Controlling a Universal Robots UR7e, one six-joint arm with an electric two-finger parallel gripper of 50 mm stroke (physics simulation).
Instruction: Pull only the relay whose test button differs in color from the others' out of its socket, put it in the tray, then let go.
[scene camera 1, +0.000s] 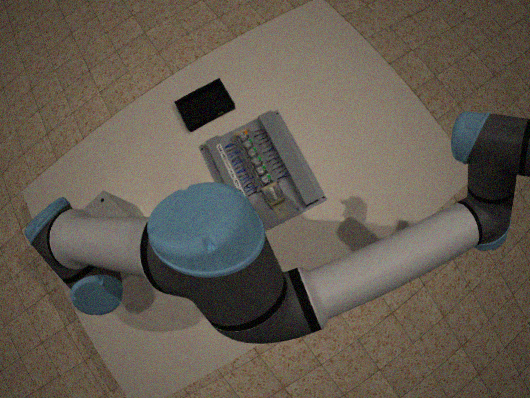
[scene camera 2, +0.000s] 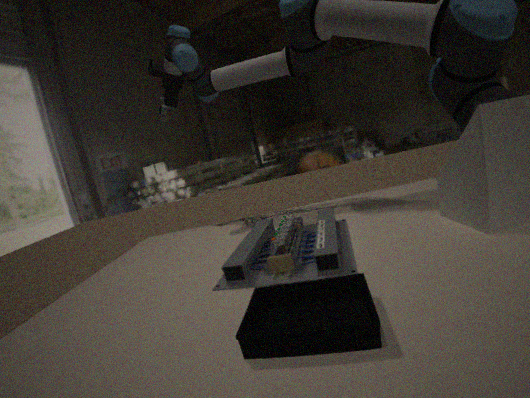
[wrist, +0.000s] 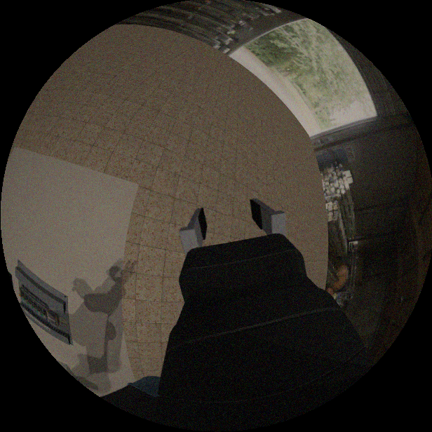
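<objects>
There is a grey panel (scene camera 1: 267, 215) here, and I see it 0.96 m from the lens.
</objects>
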